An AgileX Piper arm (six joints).
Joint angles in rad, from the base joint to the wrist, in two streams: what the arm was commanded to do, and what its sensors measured. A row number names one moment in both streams.
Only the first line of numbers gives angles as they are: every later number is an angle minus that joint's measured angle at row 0.
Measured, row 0:
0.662, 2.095, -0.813, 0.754, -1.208, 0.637
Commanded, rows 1 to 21:
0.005, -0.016, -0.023, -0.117, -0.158, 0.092
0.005, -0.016, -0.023, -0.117, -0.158, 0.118
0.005, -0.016, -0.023, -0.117, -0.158, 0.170
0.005, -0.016, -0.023, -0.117, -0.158, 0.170
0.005, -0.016, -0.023, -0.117, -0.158, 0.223
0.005, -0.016, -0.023, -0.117, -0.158, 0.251
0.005, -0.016, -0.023, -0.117, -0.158, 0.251
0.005, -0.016, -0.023, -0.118, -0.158, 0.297
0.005, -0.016, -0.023, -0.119, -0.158, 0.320
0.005, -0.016, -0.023, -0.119, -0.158, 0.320
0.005, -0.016, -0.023, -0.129, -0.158, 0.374
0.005, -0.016, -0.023, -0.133, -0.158, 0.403
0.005, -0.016, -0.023, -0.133, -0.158, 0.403
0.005, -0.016, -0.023, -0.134, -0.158, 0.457
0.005, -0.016, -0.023, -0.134, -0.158, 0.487
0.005, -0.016, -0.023, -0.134, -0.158, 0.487
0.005, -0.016, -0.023, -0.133, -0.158, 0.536
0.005, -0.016, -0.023, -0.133, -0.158, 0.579
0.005, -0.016, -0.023, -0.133, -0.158, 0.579
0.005, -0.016, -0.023, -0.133, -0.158, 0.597
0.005, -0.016, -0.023, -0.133, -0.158, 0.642
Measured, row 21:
0.000, 0.000, 0.000, -0.004, 0.000, 0.570
